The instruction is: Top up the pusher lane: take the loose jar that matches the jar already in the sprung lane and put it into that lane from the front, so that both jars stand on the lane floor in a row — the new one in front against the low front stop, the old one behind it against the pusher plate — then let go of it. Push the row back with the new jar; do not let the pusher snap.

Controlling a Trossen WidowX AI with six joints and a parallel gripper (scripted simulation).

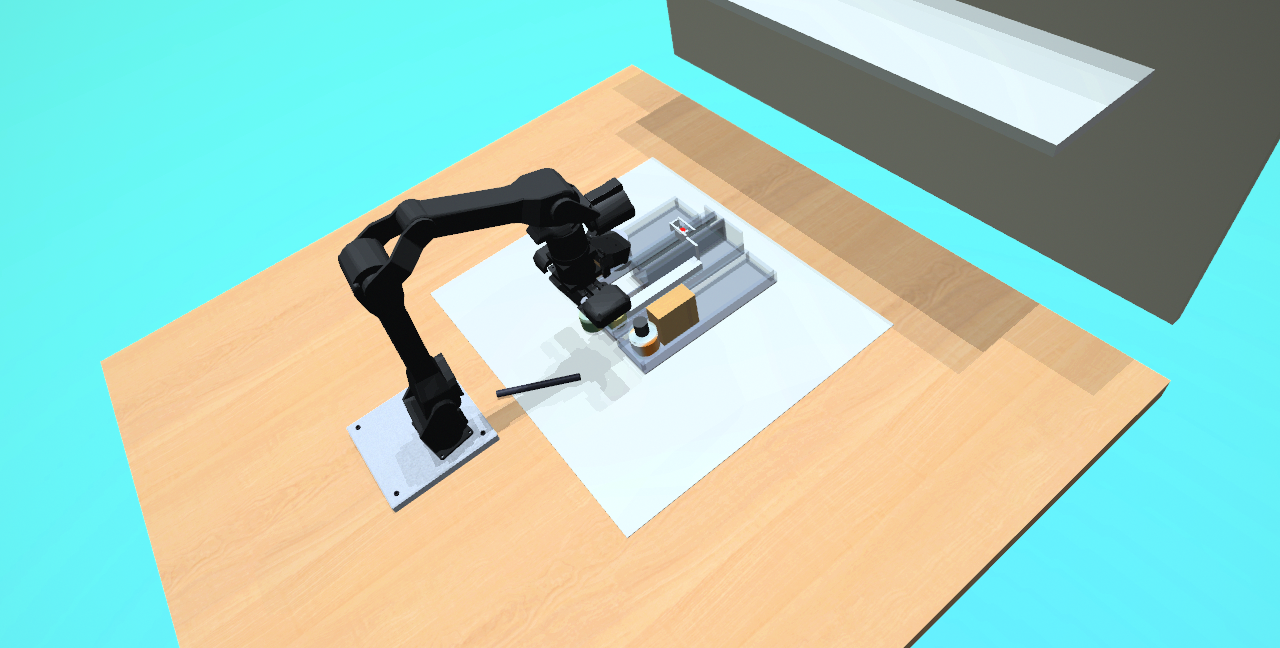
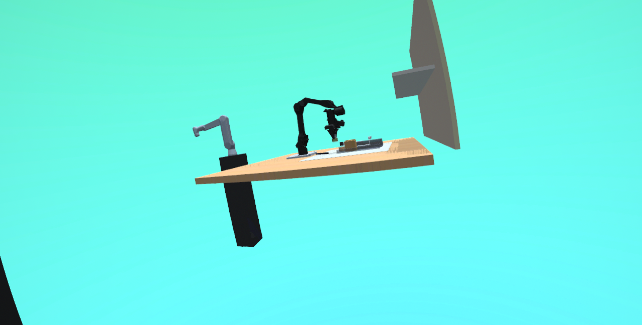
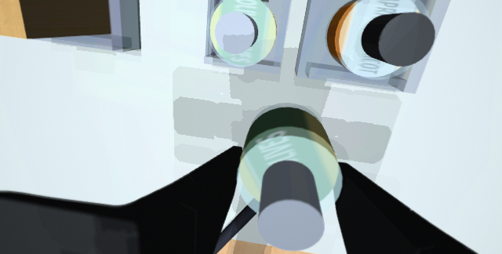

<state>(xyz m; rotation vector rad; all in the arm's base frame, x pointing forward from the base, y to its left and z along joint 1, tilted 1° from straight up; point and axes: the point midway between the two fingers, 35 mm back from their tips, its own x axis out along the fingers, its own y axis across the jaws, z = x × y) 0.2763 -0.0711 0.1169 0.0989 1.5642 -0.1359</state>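
The apricot jar is 6 cm below my gripper tip, 5 cm to the right of it and 5 cm ahead of it. From my gripper tip the other things lie so: black rod 12 cm behind, 9 cm below, 4 cm to the left; shelf 56 cm ahead, 27 cm above, 5 cm to the right; pale pusher plate 17 cm ahead, 5 cm below, 4 cm to the left.
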